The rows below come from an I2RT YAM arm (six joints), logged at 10 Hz.
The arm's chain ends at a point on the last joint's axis. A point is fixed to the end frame.
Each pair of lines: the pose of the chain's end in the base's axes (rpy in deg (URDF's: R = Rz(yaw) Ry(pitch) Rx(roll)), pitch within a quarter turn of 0, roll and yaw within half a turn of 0; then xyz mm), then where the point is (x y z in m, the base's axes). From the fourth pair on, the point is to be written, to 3 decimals.
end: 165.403, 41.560, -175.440, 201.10, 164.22, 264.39
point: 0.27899 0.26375 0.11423
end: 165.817, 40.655, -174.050, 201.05, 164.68, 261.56
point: 0.27469 0.26465 0.10956
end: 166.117, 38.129, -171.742, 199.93, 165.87, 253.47
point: 0.26319 0.26691 0.09756
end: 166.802, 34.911, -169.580, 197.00, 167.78, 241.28
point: 0.249 0.268 0.080
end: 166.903, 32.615, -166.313, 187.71, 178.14, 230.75
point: 0.227 0.279 0.067
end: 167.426, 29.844, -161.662, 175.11, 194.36, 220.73
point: 0.200 0.294 0.054
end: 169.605, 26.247, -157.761, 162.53, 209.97, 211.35
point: 0.174 0.302 0.038
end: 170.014, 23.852, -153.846, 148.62, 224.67, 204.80
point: 0.148 0.313 0.029
